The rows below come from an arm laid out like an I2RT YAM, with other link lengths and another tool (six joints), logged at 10 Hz.
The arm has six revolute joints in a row. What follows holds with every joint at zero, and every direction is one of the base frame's. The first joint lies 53.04 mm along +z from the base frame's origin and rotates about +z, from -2.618 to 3.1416 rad. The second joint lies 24.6 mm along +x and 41.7 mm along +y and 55.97 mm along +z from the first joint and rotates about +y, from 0 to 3.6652 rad. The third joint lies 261.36 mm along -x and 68.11 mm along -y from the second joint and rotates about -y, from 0 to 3.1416 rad. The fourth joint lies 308.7 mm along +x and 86.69 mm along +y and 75.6 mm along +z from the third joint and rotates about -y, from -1.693 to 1.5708 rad. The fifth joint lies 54.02 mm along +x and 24.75 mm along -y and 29.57 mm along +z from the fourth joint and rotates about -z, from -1.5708 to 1.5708 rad. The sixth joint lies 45.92 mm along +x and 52.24 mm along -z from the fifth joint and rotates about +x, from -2.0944 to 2.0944 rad. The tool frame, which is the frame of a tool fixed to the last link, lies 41 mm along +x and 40 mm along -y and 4 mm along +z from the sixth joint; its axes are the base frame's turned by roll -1.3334, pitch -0.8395 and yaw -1.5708 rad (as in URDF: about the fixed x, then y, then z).
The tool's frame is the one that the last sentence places.
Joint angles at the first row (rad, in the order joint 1, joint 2, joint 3, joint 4, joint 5, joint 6):
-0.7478 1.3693 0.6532 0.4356 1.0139 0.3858
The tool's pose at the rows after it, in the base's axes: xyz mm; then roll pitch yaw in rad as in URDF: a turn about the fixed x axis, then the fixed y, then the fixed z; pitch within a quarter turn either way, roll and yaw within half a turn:
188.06 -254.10 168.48 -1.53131 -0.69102 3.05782
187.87 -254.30 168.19 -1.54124 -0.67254 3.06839
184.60 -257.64 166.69 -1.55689 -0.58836 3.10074
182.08 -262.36 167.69 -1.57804 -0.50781 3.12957
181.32 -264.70 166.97 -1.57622 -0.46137 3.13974
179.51 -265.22 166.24 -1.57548 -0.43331 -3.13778
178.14 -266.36 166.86 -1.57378 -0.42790 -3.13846
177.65 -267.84 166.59 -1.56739 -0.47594 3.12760
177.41 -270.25 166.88 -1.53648 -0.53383 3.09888
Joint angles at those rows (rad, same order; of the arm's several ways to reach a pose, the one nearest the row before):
-0.7471 1.3731 0.6598 0.4218 1.0155 0.3884
-0.7490 1.3685 0.6627 0.4003 1.0044 0.4164
-0.7697 1.3438 0.6581 0.3664 0.9430 0.5009
-0.7937 1.3233 0.6672 0.3170 0.8813 0.5845
-0.8049 1.3147 0.6642 0.3183 0.8498 0.6197
-0.8131 1.3031 0.6566 0.3183 0.8299 0.6410
-0.8196 1.2991 0.6555 0.3195 0.8229 0.6420
-0.8192 1.3172 0.6581 0.3419 0.8491 0.5939
-0.8191 1.3386 0.6524 0.4103 0.8799 0.5114

